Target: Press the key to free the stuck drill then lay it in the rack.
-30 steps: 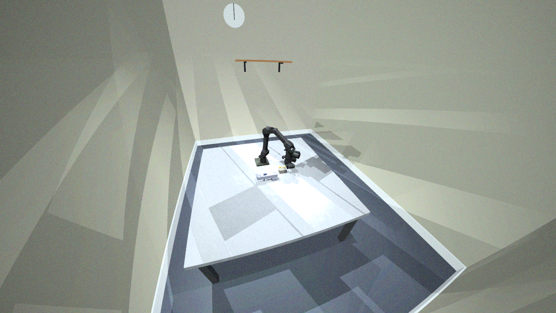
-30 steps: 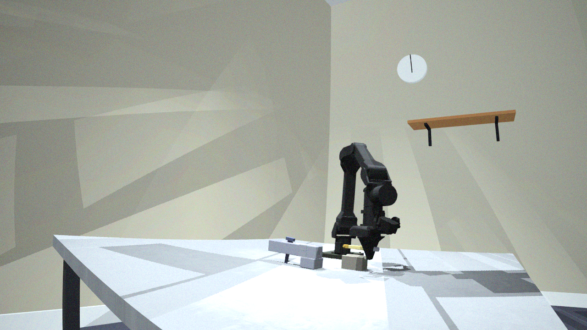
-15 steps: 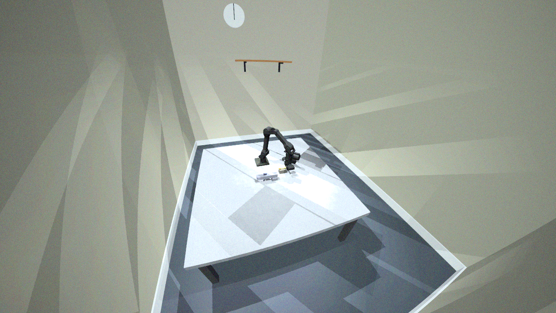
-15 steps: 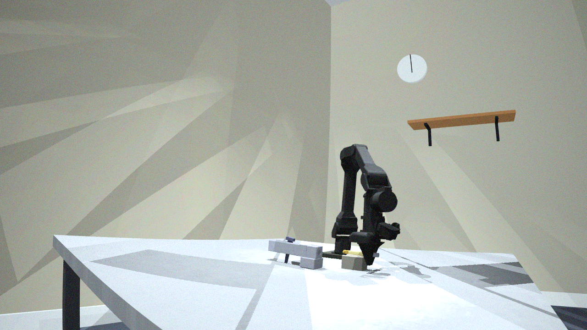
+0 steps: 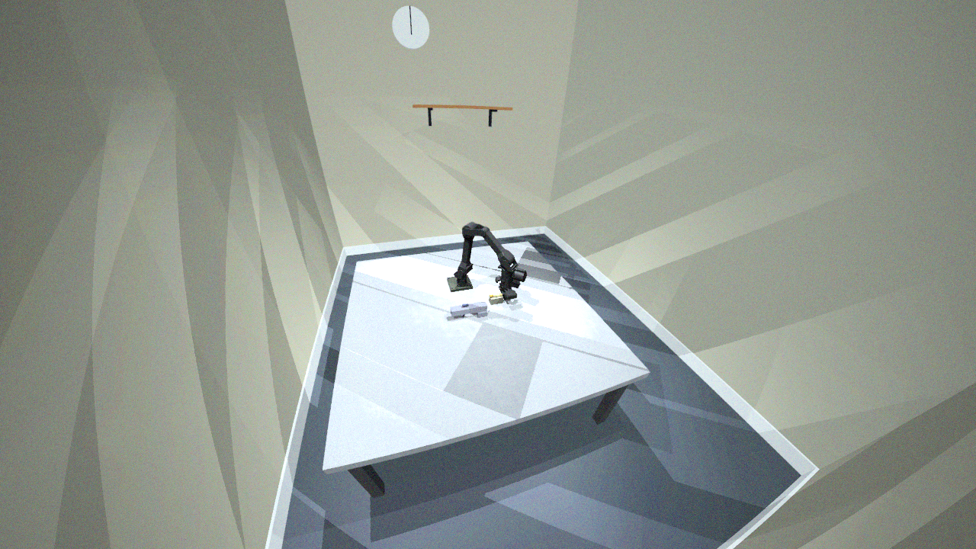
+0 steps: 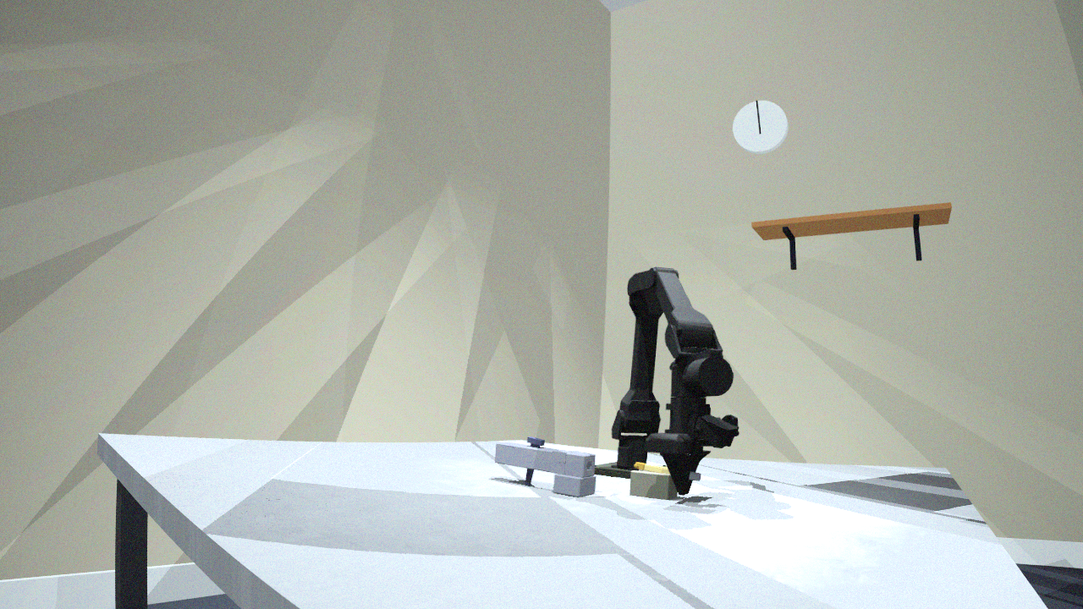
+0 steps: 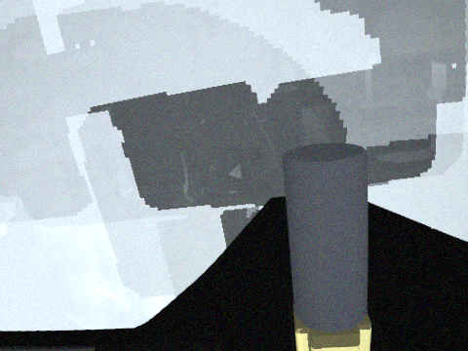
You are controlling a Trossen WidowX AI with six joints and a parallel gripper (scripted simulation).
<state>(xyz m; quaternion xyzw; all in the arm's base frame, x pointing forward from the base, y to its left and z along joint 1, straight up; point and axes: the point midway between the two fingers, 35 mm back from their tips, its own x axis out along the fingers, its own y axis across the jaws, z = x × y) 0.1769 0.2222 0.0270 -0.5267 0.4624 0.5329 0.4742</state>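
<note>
My gripper tip is now 40 mm to the left of the drill and 40 mm below it. From my gripper tip the other things lie so: grey housing block: 100 mm ahead, 210 mm to the right, 30 mm above; then blue key: 100 mm ahead, 240 mm to the right, 40 mm above; then rack: 10 mm ahead, 50 mm to the right, 10 mm above.
</note>
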